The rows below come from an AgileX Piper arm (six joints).
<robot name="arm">
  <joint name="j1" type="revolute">
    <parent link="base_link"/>
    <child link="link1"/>
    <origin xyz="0 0 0.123" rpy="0 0 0"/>
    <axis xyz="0 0 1"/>
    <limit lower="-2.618" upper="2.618"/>
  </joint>
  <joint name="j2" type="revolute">
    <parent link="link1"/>
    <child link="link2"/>
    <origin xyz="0 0 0" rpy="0 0 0"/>
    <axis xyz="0 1 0"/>
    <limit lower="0" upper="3.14"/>
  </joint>
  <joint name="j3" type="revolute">
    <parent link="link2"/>
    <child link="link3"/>
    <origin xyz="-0.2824 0 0.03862" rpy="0 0 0"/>
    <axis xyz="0 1 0"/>
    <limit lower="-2.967" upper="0"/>
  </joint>
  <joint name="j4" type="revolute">
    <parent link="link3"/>
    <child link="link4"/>
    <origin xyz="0.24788 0 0.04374" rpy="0 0 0"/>
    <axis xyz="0.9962 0 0.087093"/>
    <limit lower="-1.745" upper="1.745"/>
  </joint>
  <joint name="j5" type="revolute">
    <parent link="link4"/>
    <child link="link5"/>
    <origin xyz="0 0 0" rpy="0 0 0"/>
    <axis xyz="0 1 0"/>
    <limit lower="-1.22" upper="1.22"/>
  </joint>
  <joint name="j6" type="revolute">
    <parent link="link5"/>
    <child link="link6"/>
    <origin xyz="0.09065 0 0.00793" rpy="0 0 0"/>
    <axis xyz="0.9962 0 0.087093"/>
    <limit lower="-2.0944" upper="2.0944"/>
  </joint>
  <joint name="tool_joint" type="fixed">
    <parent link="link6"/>
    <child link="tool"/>
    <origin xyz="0 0 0" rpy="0 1.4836 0"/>
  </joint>
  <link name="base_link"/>
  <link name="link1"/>
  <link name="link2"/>
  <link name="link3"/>
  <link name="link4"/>
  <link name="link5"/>
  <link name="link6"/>
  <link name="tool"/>
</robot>
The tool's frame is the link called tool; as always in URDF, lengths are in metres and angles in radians.
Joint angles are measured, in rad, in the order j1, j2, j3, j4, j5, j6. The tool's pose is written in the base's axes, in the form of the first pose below.
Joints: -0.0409, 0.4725, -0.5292, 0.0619, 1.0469, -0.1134
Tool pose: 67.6, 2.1, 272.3; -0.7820, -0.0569, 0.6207; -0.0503, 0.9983, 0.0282; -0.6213, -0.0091, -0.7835
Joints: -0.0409, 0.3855, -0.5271, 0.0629, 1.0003, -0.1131
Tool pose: 57.4, 2.5, 280.0; -0.6940, -0.0521, 0.7180; -0.0506, 0.9984, 0.0236; -0.7182, -0.0200, -0.6956
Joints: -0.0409, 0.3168, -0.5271, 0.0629, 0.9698, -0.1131
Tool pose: 48.3, 2.7, 285.7; -0.6197, -0.0478, 0.7834; -0.0520, 0.9984, 0.0198; -0.7831, -0.0285, -0.6212
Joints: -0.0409, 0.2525, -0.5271, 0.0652, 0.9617, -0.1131
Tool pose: 38.2, 3.3, 289.0; -0.5614, -0.0459, 0.8263; -0.0527, 0.9984, 0.0197; -0.8259, -0.0325, -0.5629
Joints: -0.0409, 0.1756, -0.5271, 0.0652, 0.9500, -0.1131
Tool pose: 25.8, 3.8, 292.4; -0.4862, -0.0420, 0.8728; -0.0551, 0.9983, 0.0173; -0.8721, -0.0397, -0.4877
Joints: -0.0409, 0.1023, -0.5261, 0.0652, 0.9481, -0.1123
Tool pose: 13.5, 4.3, 293.7; -0.4204, -0.0384, 0.9065; -0.0569, 0.9983, 0.0159; -0.9056, -0.0449, -0.4218
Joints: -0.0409, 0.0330, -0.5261, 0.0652, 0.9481, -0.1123
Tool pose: 1.7, 4.8, 294.2; -0.3567, -0.0351, 0.9336; -0.0595, 0.9981, 0.0148; -0.9323, -0.0503, -0.3581
